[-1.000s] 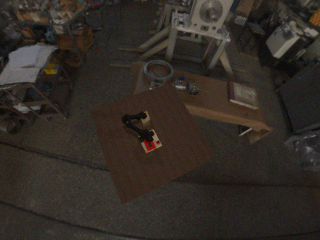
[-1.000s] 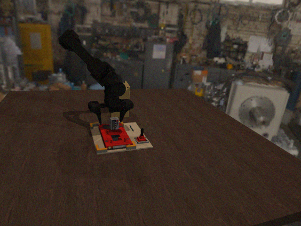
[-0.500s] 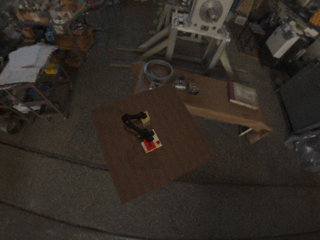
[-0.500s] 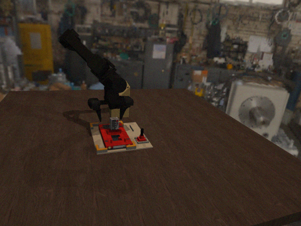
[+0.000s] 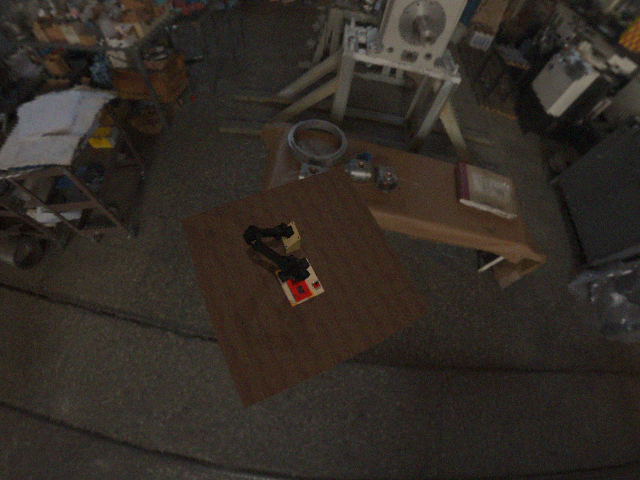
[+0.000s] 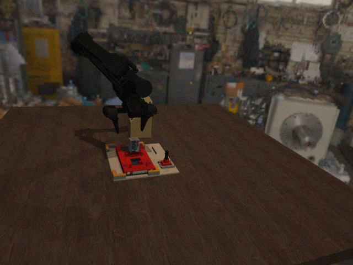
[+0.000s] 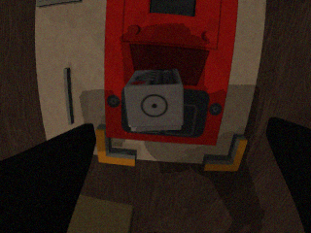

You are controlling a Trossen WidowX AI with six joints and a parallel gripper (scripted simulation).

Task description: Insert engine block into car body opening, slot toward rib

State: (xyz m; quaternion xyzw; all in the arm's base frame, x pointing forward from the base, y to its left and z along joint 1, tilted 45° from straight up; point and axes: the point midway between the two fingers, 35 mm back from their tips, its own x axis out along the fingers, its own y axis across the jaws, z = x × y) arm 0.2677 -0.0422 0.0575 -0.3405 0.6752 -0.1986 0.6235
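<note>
Now: the engine block 5 cm below my gripper tip, 1 cm to the left of it and 1 cm behind it.
</note>
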